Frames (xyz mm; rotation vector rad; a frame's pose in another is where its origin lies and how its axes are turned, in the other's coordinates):
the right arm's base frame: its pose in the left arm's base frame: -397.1 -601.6 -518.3 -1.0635 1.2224 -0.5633
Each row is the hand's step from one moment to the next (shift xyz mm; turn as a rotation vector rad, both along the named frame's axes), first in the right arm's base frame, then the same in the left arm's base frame.
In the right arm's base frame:
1: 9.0 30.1 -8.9 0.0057 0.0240 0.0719
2: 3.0 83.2 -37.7 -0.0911 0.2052 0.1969
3: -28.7 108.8 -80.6 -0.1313 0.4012 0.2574
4: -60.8 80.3 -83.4 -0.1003 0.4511 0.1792
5: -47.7 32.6 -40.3 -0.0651 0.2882 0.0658
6: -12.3 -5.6 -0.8 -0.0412 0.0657 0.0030
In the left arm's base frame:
1: -11.1 2.6 -30.6 0.0648 0.0306 -0.0253
2: -49.5 20.8 -74.0 0.1207 0.2334 -0.1419
3: -103.7 43.5 -80.7 0.1302 0.3733 -0.2969
4: -110.7 56.7 -40.3 0.0570 0.3423 -0.3539
5: -57.8 39.9 -5.4 -0.0095 0.2027 -0.2246
6: -3.4 7.5 10.8 -0.0212 0.0640 -0.0385

